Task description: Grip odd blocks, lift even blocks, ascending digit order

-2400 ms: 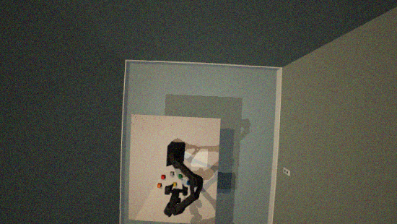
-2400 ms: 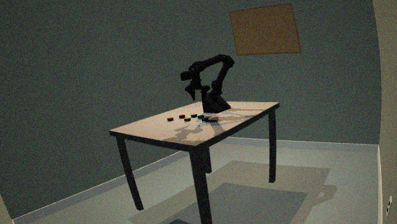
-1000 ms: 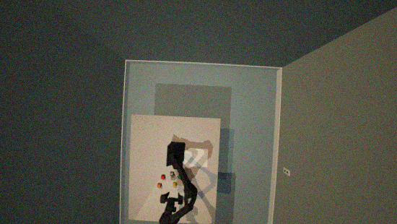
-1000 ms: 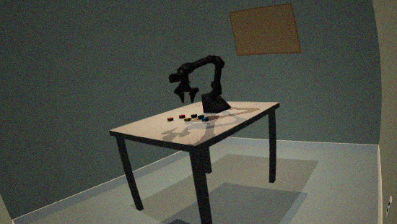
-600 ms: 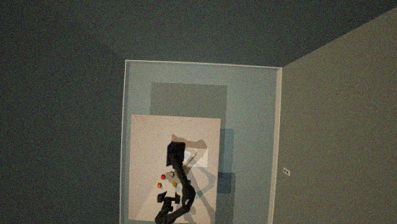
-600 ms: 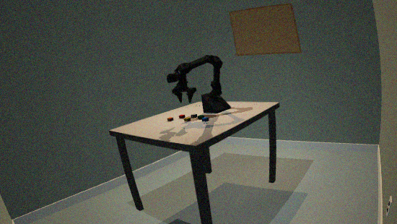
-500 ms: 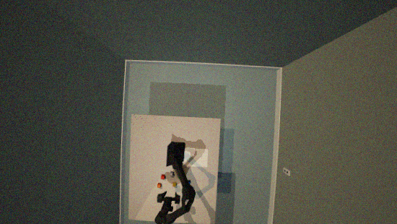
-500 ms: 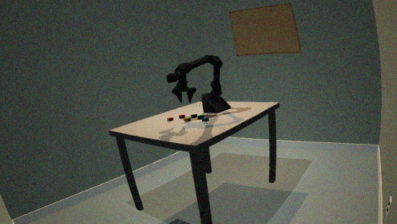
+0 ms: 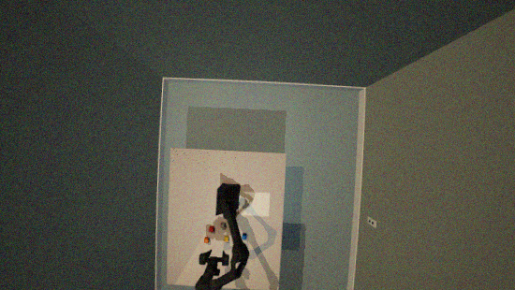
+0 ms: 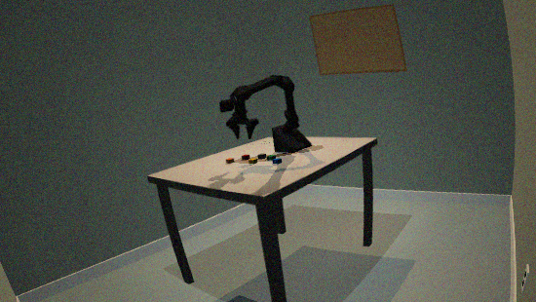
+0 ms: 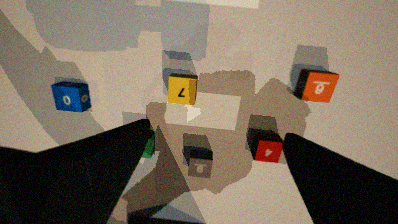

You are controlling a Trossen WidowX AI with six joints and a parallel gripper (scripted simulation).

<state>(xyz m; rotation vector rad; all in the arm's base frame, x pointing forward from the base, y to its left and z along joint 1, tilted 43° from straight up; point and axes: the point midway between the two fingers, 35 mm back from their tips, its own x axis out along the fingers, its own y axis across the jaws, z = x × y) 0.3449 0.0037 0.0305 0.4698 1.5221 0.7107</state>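
My gripper tip is now 17 cm to the right of the blue block, 11 cm above it and 5 cm past it. Also, from my gripper tip: grey block: 12 cm behind, 11 cm below, 1 cm to the right; then red block: 11 cm below, 9 cm to the right, 7 cm behind; then yellow block: 11 cm below, 3 cm to the left, 1 cm behind.
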